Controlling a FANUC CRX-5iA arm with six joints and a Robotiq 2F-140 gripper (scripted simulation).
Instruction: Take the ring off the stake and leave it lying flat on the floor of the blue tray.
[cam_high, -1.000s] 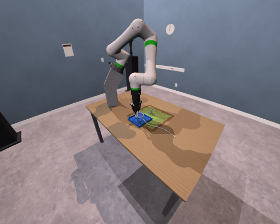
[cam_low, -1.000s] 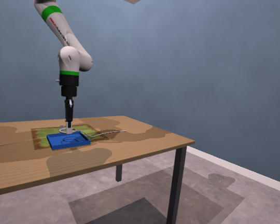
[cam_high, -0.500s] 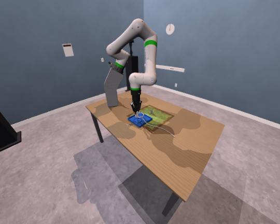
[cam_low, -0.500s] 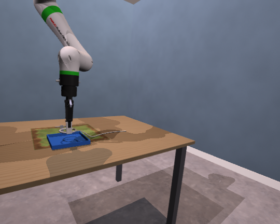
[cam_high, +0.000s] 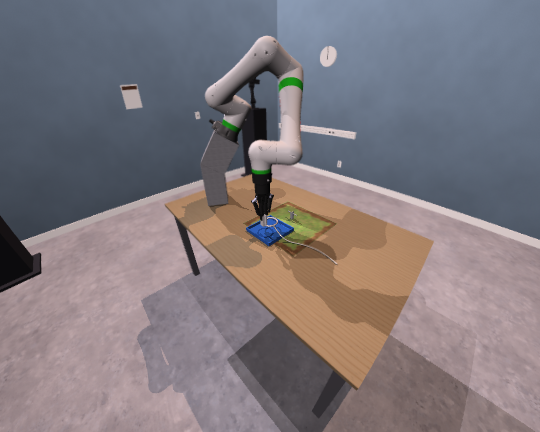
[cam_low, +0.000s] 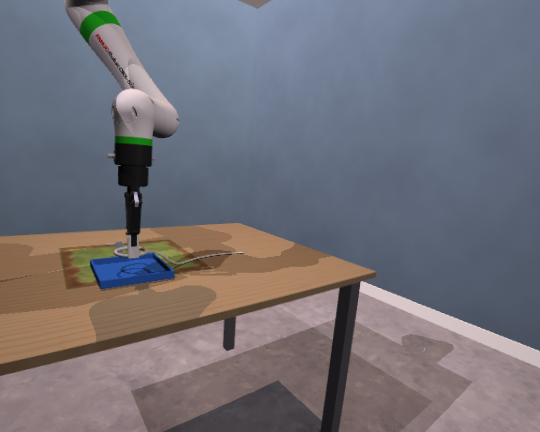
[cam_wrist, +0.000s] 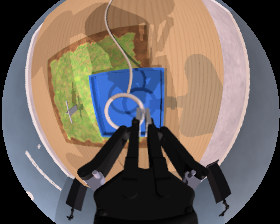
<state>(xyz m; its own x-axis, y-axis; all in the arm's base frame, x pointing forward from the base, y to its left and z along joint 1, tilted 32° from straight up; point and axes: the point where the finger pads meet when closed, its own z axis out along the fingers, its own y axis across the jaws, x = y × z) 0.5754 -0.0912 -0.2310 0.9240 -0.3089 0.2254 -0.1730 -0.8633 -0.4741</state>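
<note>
My hand is 10 mm short of the blue tray, 40 mm to the right of it and 80 mm above it. From my hand the other things lie so: short grey stake 30 mm ahead, 220 mm to the left, 70 mm below; then green mat 50 mm ahead, 170 mm to the left, 100 mm below.
</note>
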